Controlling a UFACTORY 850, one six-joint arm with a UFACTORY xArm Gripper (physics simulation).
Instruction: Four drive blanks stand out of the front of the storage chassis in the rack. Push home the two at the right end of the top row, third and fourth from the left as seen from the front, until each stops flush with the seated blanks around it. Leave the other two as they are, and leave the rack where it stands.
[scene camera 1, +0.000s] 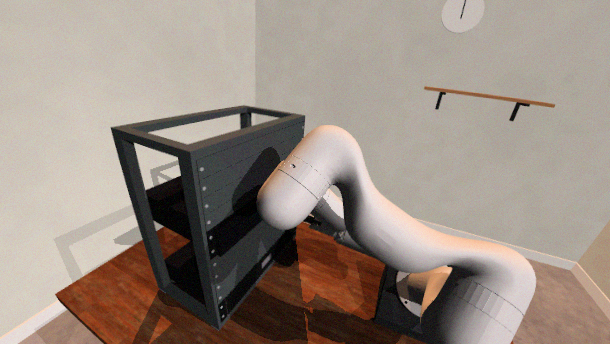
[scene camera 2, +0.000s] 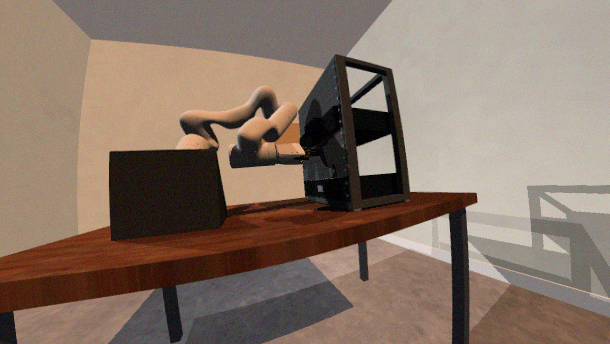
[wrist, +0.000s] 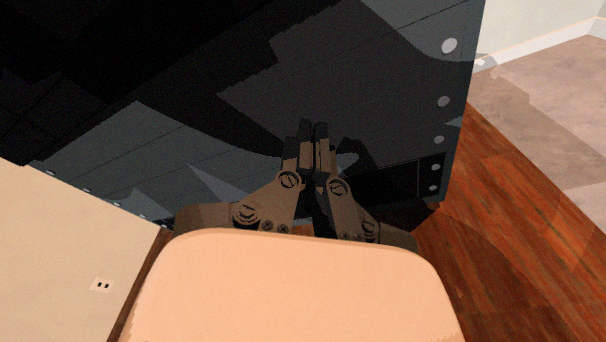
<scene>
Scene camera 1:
dark rack: 213, 203
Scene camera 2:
dark rack: 327, 120
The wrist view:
my gripper: 308, 137
dark rack: 150, 113
</scene>
